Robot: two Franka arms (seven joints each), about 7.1 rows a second.
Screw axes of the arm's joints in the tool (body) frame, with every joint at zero. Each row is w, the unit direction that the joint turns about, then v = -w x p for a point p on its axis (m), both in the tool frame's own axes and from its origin. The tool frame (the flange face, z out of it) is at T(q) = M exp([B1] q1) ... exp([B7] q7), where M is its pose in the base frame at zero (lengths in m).
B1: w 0 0 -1 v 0.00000 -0.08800 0.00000
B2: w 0 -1 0 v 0.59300 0.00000 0.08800
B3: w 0 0 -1 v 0.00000 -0.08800 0.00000
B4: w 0 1 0 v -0.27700 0.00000 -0.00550
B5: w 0 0 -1 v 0.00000 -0.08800 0.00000
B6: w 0 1 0 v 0.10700 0.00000 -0.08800
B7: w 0 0 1 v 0.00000 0.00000 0.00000
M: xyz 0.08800 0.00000 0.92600 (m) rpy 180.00 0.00 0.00 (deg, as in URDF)
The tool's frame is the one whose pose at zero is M.
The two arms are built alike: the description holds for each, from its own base.
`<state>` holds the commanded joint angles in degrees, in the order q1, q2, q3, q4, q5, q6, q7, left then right.
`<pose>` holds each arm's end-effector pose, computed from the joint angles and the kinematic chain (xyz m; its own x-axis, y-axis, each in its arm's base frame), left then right.
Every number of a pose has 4 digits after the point.
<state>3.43 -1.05 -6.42 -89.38 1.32 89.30 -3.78 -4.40 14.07 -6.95 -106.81 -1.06 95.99 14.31</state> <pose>0.5473 -0.0267 0.6386 0.9997 0.0140 0.0184 0.0145 -0.9996 -0.0239 0.5527 -0.1099 0.3601 0.8157 -0.4226 -0.3950 -0.3977 -0.9056 0.1475</pose>
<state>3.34 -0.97 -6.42 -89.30 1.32 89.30 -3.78 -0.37 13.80 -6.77 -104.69 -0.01 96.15 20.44</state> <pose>0.5477 -0.0275 0.6385 0.9998 0.0125 0.0184 0.0129 -0.9996 -0.0238 0.5689 -0.0681 0.3780 0.8175 -0.4613 -0.3448 -0.4336 -0.8870 0.1587</pose>
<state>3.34 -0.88 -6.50 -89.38 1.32 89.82 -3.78 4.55 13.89 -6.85 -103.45 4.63 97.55 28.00</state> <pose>0.5491 -0.0284 0.6378 0.9996 0.0109 0.0245 0.0114 -0.9997 -0.0232 0.5815 -0.0121 0.3874 0.7954 -0.5161 -0.3178 -0.5062 -0.8540 0.1200</pose>
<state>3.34 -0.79 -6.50 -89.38 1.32 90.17 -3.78 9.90 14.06 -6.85 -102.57 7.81 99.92 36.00</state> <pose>0.5502 -0.0284 0.6375 0.9995 0.0107 0.0290 0.0114 -0.9997 -0.0227 0.5891 0.0476 0.3947 0.7724 -0.5669 -0.2864 -0.5664 -0.8188 0.0933</pose>
